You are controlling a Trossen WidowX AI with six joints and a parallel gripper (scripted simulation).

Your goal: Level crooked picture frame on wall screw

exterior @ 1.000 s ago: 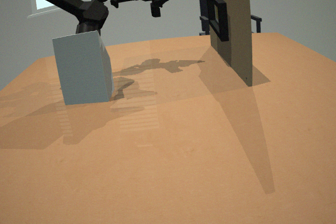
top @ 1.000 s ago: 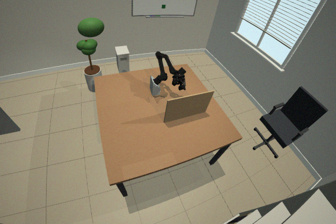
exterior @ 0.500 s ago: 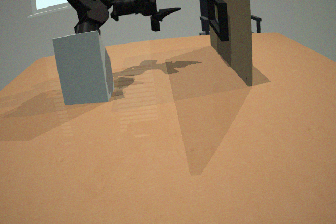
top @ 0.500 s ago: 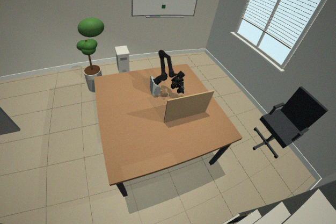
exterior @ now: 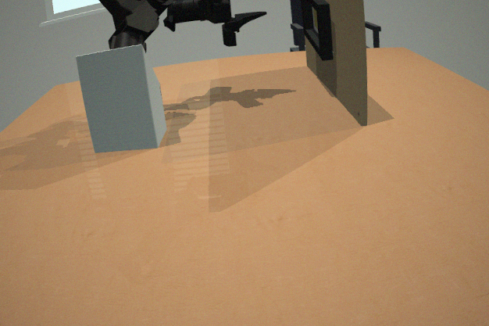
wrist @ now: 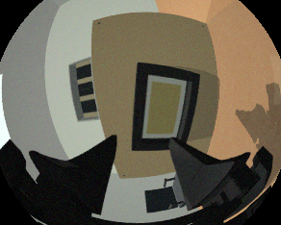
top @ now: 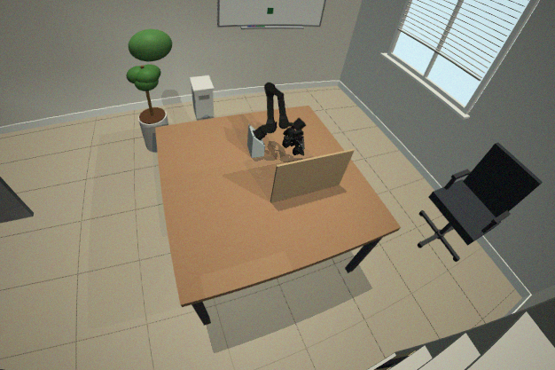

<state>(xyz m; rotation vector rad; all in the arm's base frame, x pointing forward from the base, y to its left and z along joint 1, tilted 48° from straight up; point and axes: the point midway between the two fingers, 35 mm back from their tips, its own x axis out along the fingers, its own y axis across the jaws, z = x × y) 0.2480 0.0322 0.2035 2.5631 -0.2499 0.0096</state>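
Right now my gripper tip is 120 mm short of the black picture frame and 50 mm above it. From my gripper tip the other things lie so: tan wall board: 130 mm ahead, 60 mm below, 10 mm to the right.
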